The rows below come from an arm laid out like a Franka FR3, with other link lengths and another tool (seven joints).
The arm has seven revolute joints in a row. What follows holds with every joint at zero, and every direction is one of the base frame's.
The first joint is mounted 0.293 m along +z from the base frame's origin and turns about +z.
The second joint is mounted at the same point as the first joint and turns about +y.
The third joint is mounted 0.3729 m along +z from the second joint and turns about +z.
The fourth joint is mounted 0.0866 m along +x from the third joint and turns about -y.
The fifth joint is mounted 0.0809 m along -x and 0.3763 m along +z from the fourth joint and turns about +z.
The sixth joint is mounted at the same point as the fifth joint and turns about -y.
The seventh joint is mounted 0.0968 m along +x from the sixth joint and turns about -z.
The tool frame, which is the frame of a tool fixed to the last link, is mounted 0.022 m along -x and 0.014 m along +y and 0.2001 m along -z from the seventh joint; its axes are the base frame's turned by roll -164.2, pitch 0 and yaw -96.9 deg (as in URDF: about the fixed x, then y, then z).
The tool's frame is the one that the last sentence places.
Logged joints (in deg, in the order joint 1, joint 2, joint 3, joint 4, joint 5, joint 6, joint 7), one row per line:
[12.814 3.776 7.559 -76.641 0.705 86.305 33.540]
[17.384 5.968 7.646 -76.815 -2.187 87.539 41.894]
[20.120 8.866 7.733 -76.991 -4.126 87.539 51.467]
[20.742 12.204 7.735 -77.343 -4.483 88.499 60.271]
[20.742 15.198 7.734 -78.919 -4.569 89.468 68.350]
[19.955 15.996 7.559 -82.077 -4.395 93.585 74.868]
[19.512 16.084 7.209 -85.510 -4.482 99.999 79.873]
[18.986 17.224 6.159 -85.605 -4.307 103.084 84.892]
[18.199 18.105 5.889 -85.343 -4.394 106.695 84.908]
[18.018 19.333 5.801 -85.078 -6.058 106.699 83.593]
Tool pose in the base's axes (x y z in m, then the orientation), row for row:
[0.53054 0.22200 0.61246 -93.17 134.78 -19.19]
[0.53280 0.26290 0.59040 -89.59 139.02 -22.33]
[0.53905 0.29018 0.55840 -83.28 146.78 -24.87]
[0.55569 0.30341 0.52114 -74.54 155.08 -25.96]
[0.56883 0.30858 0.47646 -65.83 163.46 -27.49]
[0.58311 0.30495 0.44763 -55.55 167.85 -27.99]
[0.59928 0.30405 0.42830 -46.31 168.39 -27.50]
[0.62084 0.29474 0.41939 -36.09 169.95 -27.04]
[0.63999 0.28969 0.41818 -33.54 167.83 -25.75]
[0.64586 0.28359 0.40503 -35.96 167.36 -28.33]
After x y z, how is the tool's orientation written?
As a rotation vector, in degrees.
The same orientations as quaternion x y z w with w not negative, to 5 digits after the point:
[-0.55992 0.80999 -0.11533 0.13080]
[-0.53332 0.82757 -0.13293 0.11418]
[-0.48656 0.85756 -0.14530 0.08209]
[-0.42778 0.88999 -0.14898 0.05224]
[-0.36907 0.91642 -0.15412 0.01440]
[-0.31031 0.93765 -0.15636 0.00868]
[-0.26184 0.95209 -0.15549 0.02798]
[-0.20512 0.96591 -0.15368 0.03637]
[-0.19344 0.96793 -0.14851 0.06040]
[-0.20692 0.96302 -0.16302 0.05662]

